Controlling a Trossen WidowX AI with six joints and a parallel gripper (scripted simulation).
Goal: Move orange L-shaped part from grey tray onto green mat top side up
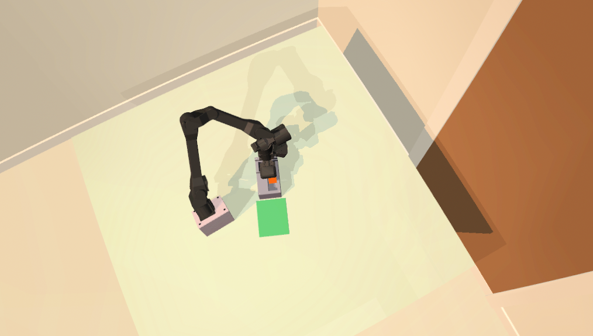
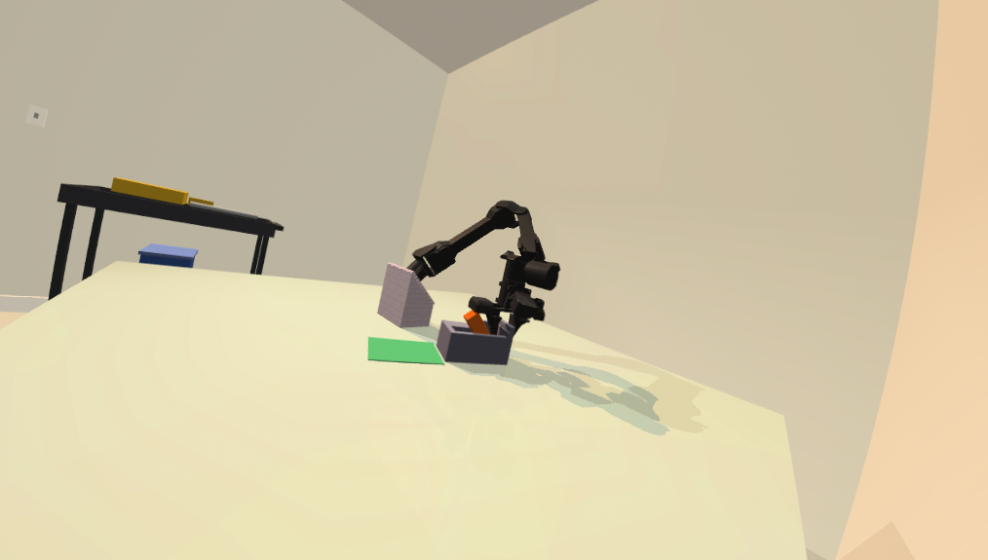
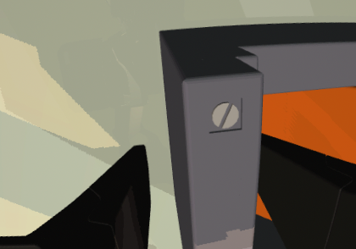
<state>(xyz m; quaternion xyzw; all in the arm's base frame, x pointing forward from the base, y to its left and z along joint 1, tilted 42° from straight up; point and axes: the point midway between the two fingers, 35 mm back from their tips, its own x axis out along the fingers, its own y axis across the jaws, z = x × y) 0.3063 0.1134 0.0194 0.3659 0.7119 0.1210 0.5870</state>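
Right now the orange L-shaped part is 2 cm behind my gripper tip, 5 cm to the right of it and 1 cm above it. Also, from my gripper tip: green mat: 9 cm behind, 20 cm to the right, 5 cm below.
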